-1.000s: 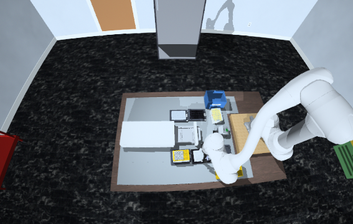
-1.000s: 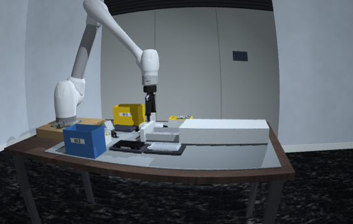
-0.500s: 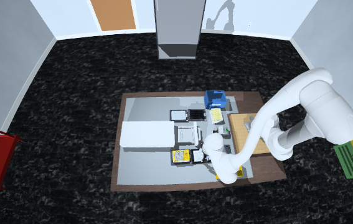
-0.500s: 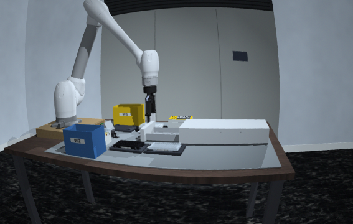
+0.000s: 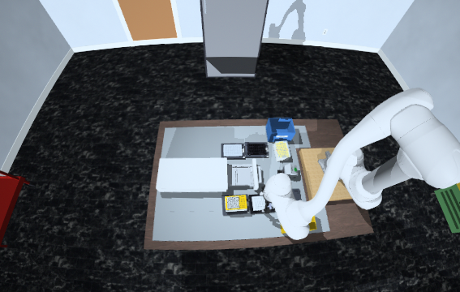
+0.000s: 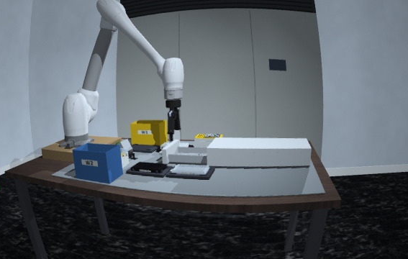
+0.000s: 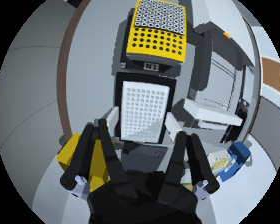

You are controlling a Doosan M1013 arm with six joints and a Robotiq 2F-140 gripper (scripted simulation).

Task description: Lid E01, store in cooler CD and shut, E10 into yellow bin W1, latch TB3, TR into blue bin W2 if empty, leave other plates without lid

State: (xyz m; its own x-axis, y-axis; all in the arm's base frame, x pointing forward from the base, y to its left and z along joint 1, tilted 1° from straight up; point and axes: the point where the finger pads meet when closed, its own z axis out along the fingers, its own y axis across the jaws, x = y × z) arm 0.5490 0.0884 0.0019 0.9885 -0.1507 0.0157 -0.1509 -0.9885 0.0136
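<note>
Now: the grey plate lid 2 cm below my hand. Also, from my hand: black nest (4 cm below); yellow tip rack TR (16 cm ahead, 4 cm to the right, 1 cm above); white well plate (3 cm below).
</note>
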